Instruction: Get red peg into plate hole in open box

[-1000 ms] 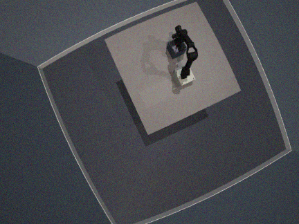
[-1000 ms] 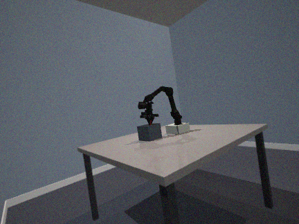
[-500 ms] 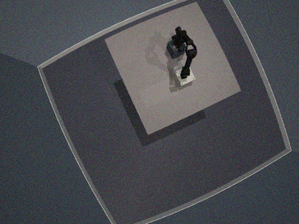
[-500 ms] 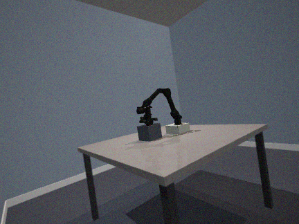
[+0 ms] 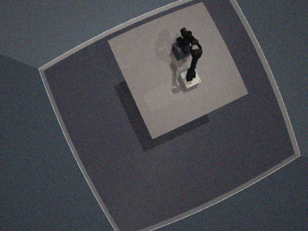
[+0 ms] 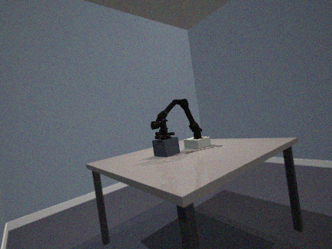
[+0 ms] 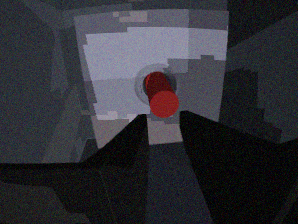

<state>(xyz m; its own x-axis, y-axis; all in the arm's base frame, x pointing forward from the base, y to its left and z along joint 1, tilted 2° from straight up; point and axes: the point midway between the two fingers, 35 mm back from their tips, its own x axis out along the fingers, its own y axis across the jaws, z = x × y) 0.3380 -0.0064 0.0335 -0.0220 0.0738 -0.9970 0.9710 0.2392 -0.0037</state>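
Now: the red peg 1 cm to the right of my gripper tip and 2 cm below it. Also, from my gripper tip: pale plate 1 cm to the right, 3 cm below.
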